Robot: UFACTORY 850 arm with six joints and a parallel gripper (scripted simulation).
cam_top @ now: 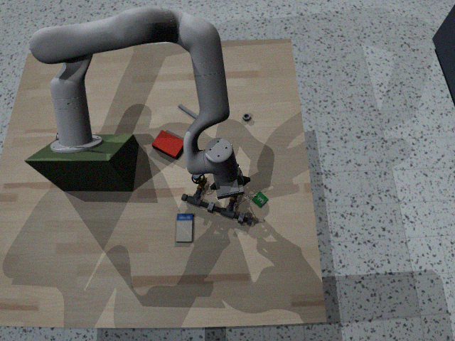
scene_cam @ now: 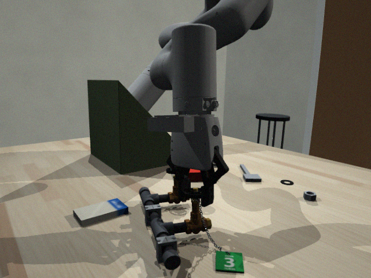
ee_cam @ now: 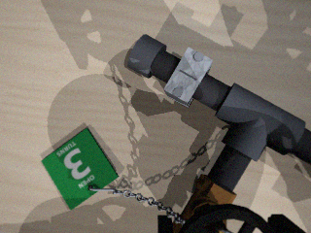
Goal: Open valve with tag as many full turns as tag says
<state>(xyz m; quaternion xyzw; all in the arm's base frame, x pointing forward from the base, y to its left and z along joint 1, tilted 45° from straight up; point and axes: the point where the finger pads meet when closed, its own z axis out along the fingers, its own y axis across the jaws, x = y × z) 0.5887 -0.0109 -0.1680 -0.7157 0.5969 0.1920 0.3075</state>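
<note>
Now: the green tag 10 cm ahead of my hand and 9 cm below it. The rest, counted from my hand: red block 28 cm behind, 22 cm to the left, 8 cm below; grey-and-blue block 18 cm behind, 13 cm to the right, 8 cm below; grey bar tool 18 cm behind, 37 cm to the left, 8 cm below.
</note>
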